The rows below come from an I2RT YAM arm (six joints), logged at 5 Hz.
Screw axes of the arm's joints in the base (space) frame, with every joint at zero. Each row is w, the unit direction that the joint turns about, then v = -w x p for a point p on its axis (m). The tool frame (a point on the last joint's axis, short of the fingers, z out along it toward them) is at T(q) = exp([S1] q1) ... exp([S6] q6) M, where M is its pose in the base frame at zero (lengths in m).
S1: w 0 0 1 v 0 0 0
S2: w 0 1 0 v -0.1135 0 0.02
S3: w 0 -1 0 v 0.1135 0 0.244
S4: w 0 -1 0 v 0.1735 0 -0.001
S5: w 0 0 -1 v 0 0.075 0
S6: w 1 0 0 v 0 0.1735 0
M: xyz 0.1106 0 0.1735 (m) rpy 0 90 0 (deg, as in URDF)
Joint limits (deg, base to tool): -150..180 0..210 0..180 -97..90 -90..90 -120..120
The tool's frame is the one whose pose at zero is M.
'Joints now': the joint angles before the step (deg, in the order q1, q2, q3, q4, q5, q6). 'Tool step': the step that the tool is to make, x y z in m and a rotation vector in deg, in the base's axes. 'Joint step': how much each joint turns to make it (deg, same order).
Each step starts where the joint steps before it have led.
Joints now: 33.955, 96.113, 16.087, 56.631, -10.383, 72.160
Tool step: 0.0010, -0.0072, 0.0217, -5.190, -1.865, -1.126
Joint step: -1.213, -9.830, 1.517, -13.450, 2.142, -4.981
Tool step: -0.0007, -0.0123, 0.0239, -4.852, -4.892, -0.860
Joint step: -2.137, -9.247, 0.916, -9.404, 1.691, -6.661
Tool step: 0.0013, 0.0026, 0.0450, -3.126, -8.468, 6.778
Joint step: -0.172, -8.748, 5.404, -9.784, -3.742, -9.218
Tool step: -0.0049, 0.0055, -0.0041, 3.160, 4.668, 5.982
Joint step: 0.755, 0.511, -0.104, -1.082, -6.721, 2.948
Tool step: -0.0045, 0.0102, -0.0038, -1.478, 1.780, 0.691
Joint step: 2.920, 1.034, 0.594, -1.681, 2.161, 0.639
